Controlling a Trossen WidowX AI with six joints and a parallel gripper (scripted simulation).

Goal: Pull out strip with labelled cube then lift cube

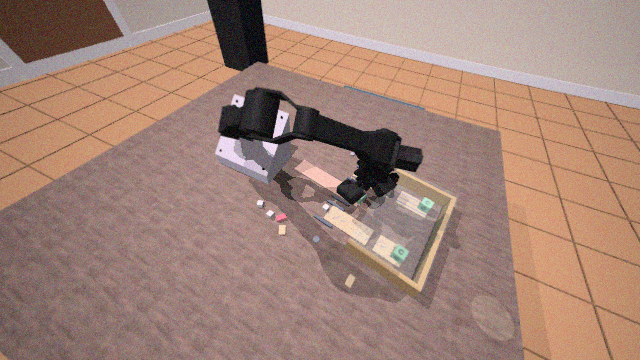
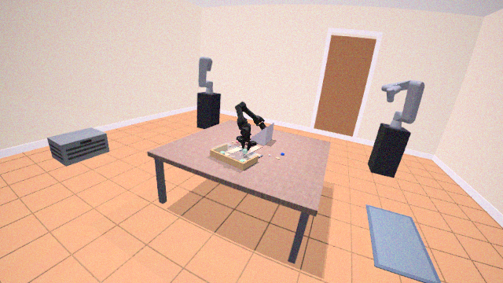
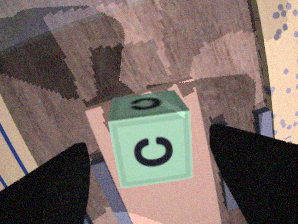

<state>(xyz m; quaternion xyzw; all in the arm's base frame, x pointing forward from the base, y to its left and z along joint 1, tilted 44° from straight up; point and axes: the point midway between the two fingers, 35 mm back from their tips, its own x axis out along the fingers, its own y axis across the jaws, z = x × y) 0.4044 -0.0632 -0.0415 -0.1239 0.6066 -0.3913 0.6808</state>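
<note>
Right now my gripper tip is 100 mm to the left of the tan strip and 30 mm above it. Round my gripper tip: tan chip 240 mm to the right, 50 mm ahead, 30 mm below; blue disc 280 mm to the left, 170 mm behind, 20 mm below.
</note>
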